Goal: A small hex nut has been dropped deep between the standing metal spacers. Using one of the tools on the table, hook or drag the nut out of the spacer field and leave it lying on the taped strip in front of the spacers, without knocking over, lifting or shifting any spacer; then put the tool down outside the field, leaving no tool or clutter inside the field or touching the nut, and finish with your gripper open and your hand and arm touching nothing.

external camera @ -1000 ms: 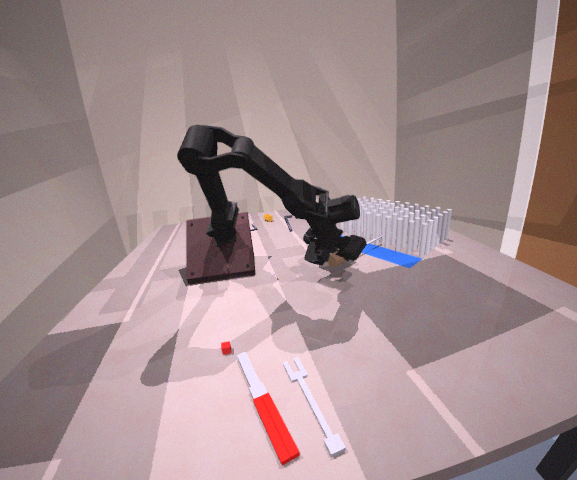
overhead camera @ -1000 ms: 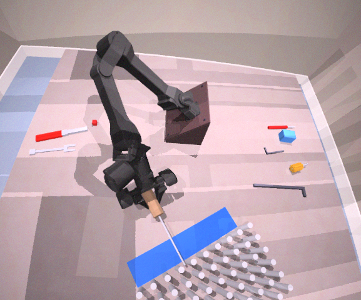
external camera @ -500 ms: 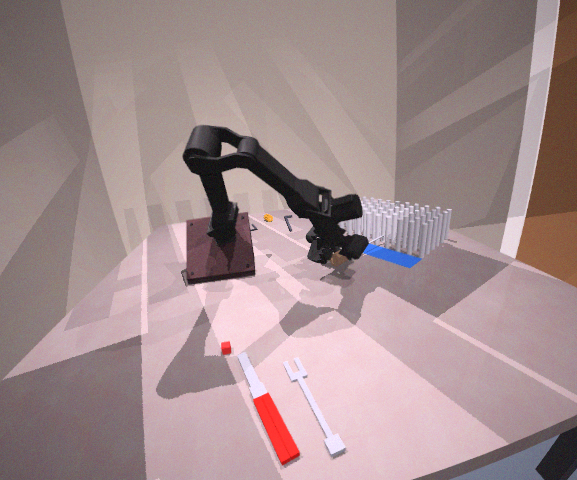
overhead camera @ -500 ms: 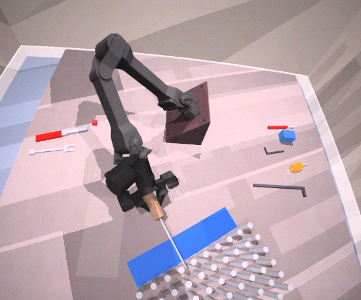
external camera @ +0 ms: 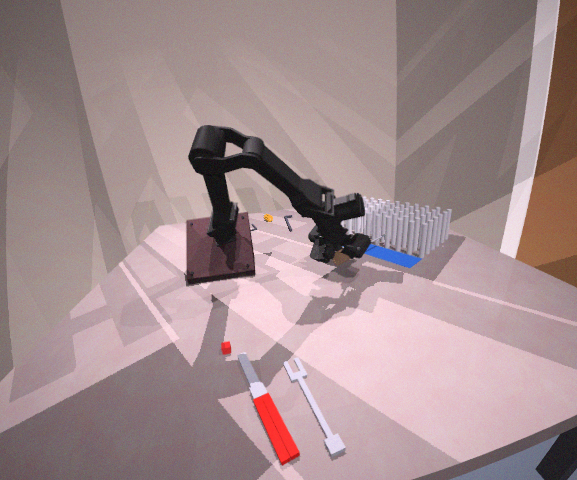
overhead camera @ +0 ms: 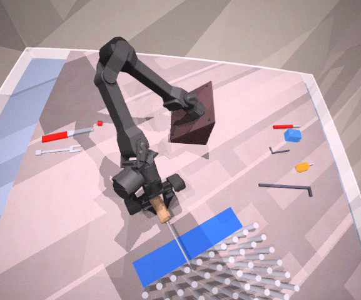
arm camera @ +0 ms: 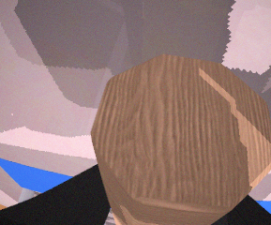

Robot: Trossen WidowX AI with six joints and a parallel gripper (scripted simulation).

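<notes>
Right now the blue taped strip is 11 cm ahead of my gripper tip, 9 cm to the left of it and 3 cm below it. Round my gripper tip: white fork tool: 26 cm behind, 38 cm to the right, 2 cm below; then short hex key: 21 cm behind, 50 cm to the left, 3 cm below; then red cube: 37 cm behind, 23 cm to the right, 2 cm below.
</notes>
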